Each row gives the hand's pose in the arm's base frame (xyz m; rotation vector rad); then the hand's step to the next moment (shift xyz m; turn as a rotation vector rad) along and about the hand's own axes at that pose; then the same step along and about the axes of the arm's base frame.
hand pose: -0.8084 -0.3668 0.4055 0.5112 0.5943 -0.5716
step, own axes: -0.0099 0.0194 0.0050 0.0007 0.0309 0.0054
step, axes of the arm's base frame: 0.0072 0.0146 0.0153 0.0218 0.0191 0.0120
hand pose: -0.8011 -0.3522 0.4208 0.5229 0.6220 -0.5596
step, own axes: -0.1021 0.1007 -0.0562 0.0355 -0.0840 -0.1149
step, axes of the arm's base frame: -0.0284 0.1404 0.0567 -0.0732 -0.0036 -0.1271
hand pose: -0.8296 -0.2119 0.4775 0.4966 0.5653 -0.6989
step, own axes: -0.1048 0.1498 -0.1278 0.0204 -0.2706 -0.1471
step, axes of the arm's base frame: 0.0005 0.2230 0.0062 -0.2254 -0.1014 -0.1849
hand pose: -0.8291 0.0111 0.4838 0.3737 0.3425 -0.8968
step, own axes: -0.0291 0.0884 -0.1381 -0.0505 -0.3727 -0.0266
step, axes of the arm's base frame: 0.0361 0.1326 -0.0940 -0.3327 -0.1651 -0.0649
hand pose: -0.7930 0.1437 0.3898 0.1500 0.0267 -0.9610
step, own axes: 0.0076 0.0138 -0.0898 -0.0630 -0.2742 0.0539
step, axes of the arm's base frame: 0.0196 0.0141 -0.0879 -0.2628 -0.1106 0.0273
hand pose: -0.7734 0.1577 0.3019 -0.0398 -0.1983 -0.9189
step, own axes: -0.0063 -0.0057 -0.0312 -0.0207 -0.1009 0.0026
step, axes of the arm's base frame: -0.0035 -0.0022 -0.0321 -0.0926 -0.0447 -0.0064
